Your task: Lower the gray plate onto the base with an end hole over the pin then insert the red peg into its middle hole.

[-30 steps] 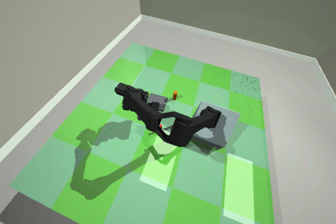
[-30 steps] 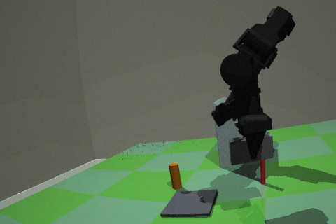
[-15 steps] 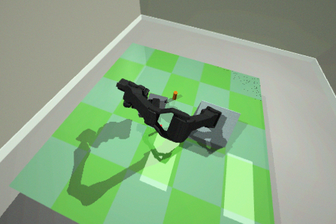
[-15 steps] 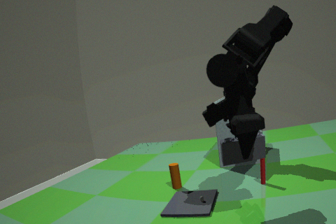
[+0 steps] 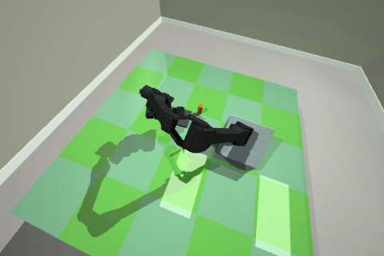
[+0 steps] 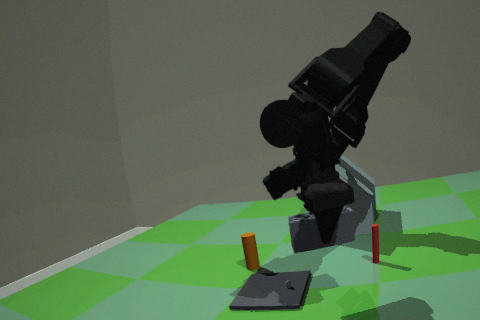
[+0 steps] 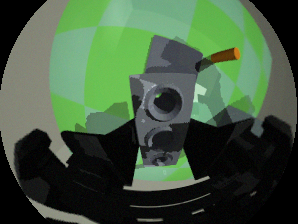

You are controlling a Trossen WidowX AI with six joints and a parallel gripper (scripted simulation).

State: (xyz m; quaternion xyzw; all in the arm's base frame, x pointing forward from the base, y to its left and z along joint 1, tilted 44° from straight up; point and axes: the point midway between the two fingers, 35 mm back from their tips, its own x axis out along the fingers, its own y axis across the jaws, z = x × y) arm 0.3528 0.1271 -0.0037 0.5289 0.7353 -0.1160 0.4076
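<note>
My gripper tip is now 100 mm above the base, 90 mm to the left of it and 20 mm past it. Round my gripper tip: red peg (140 mm behind, 70 mm below, 60 mm to the left); orange cylinder (200 mm to the right, 110 mm behind, 70 mm below); gray plate (30 mm above).
</note>
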